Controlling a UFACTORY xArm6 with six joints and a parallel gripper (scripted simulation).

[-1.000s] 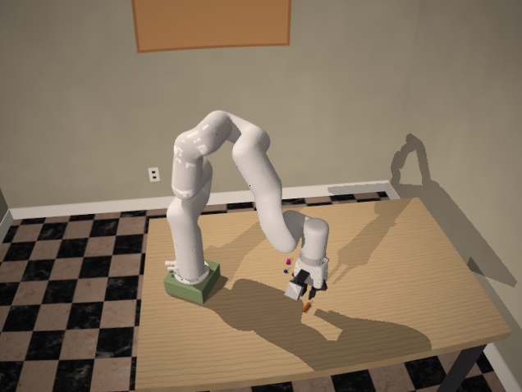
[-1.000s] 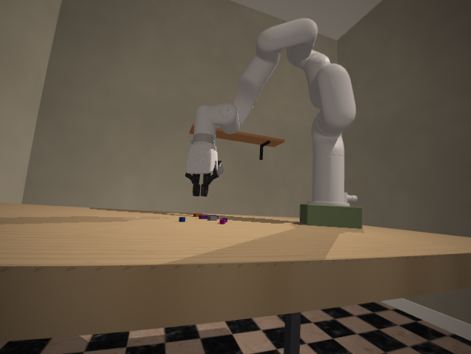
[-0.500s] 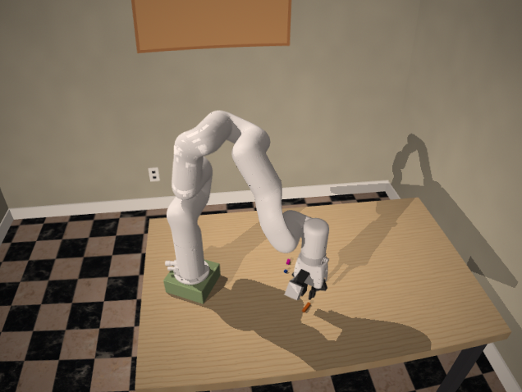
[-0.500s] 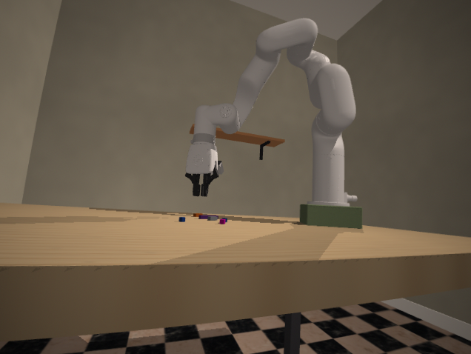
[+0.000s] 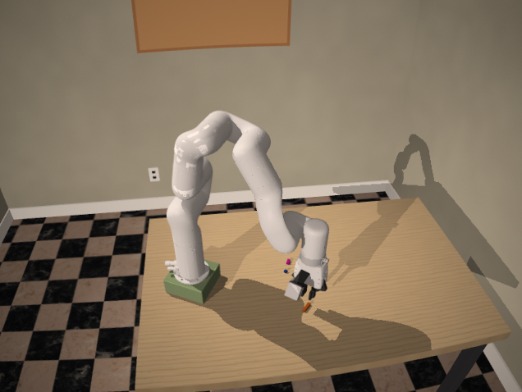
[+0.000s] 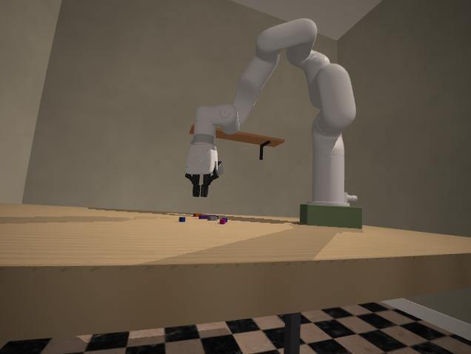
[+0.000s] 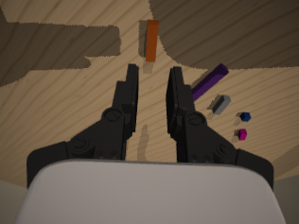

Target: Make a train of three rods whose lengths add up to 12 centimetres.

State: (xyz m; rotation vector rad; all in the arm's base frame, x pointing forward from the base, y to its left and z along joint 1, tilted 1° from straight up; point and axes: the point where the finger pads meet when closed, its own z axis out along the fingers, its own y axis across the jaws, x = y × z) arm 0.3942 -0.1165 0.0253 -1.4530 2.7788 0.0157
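The orange rod lies 80 mm below my hand. The rest, counted from my hand: grey rod: 30 mm behind, 130 mm to the left, 80 mm below; then magenta rod: 50 mm behind, 220 mm to the left, 80 mm below; then purple rod: 30 mm behind, 80 mm to the left, 80 mm below.
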